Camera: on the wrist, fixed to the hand. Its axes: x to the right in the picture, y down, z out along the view.
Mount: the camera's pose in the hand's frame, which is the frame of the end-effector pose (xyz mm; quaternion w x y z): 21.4 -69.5 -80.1 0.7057 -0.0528 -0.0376 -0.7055
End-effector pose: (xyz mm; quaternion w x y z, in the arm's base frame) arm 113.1 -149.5 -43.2 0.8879 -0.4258 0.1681 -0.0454
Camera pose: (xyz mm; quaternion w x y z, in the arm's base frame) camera 110.5 -257.6 -41.7 0.5784 -0.4677 -0.2128 -0.6336
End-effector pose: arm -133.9 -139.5 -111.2 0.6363 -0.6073 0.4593 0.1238
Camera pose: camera -107.2 -235.2 -68.3 0.5216 -0.7816 -0.1348 -0.3145
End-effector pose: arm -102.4 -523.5 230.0 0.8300 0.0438 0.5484 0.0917
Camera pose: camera -160.6 -589.5 167.0 0.6734 -0.3964 0.3819 -0.4936
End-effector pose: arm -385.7 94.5 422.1 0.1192 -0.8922 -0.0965 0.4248
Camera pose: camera -314.8 156.1 475.8 0.3331 -0.5519 -0.7245 0.2441
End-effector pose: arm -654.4 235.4 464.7 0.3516 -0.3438 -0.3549 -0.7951
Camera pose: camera -745.1 198.9 418.3 0.3443 0.0407 0.4643 0.8150
